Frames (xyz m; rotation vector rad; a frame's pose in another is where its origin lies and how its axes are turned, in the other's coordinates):
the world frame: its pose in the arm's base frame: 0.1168 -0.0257 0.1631 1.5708 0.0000 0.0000
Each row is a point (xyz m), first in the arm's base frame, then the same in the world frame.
Working: the arm's base frame: its pose in the world frame: -0.1168 -0.1631 -0.0257 -1.5708 0.0000 0.0000

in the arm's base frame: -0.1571 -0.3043 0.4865
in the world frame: -0.2739 0.3234 0.2786
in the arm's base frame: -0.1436 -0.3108 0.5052
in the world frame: -0.2604 0.3421 0.2851
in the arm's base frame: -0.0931 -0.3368 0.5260
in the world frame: -0.2099 0.3629 0.3111
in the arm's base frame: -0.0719 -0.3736 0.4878
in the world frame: -0.1887 0.3247 0.3479
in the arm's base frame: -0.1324 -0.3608 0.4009
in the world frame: -0.2492 0.2378 0.3351
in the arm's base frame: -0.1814 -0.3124 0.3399
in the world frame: -0.2982 0.1768 0.2867
